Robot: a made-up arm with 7 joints.
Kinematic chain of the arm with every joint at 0, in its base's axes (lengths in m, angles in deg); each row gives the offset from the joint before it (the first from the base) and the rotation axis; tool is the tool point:
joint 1: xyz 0 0 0.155 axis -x
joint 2: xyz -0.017 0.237 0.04 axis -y
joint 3: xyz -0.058 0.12 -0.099 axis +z
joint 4: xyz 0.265 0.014 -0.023 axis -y
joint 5: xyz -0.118 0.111 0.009 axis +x
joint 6: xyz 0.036 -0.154 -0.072 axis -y
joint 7: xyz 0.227 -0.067 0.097 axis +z
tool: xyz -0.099 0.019 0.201
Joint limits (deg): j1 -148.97..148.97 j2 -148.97..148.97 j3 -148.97..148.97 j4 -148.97..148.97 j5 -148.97..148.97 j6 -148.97..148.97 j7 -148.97..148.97
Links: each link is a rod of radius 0.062 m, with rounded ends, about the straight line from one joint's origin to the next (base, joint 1, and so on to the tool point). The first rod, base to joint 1, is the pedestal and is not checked.
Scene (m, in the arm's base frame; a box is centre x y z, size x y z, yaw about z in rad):
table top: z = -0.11
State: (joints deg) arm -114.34 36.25 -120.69 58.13 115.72 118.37 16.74
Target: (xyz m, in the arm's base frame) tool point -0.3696 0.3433 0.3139
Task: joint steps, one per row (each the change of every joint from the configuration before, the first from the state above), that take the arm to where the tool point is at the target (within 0.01 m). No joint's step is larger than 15 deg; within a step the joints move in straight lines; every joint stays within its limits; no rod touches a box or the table.
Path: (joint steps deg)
1: -2.18 -12.51 -0.34 5.85 -2.25 -11.08 -2.51
2: -2.17 -12.51 -0.34 5.86 -2.24 -11.08 -2.50
3: -2.18 -12.51 -0.34 5.85 -2.25 -11.07 -2.51
4: -2.17 -12.51 -0.33 5.86 -2.24 -11.08 -2.51

